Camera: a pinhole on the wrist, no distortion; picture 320 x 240 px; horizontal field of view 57.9 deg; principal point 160.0 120.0 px. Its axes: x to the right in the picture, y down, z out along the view. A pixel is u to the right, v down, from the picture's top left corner.
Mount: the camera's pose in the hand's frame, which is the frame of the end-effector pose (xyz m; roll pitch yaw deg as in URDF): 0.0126 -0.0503 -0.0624 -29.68 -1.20 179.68
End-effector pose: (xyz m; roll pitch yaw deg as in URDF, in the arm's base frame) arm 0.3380 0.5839 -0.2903 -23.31 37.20 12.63
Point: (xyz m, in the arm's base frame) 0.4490 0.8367 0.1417
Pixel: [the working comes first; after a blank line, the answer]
In the camera's frame: 0.1556 -0.3425 0.4426

outside the picture
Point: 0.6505 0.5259 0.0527
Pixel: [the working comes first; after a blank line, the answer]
In the camera's frame: -0.0052 -0.0005 0.4904

157 120
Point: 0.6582 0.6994 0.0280
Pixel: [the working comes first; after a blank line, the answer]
In the camera's frame: -0.0540 -0.1687 0.4804

127 18
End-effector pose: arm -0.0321 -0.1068 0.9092 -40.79 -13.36 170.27
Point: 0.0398 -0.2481 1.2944
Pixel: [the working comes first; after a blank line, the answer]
In the camera's frame: 0.0245 -0.1226 0.4427

176 40
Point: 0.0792 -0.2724 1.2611
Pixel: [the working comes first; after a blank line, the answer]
In the camera's frame: 0.0740 -0.1432 0.4232

211 22
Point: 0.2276 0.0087 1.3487
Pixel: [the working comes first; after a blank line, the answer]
In the camera's frame: 0.1457 0.1753 0.4699

250 228
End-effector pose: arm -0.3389 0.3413 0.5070 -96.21 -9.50 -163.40
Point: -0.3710 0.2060 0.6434
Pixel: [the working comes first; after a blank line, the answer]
In the camera's frame: -0.0753 -0.0109 0.1900

45 103
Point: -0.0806 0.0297 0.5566
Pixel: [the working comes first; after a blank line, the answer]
In the camera's frame: 0.1692 -0.1516 0.3983

283 10
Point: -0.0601 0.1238 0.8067
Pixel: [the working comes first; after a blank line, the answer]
In the camera's frame: 0.1702 0.1154 0.4222

277 199
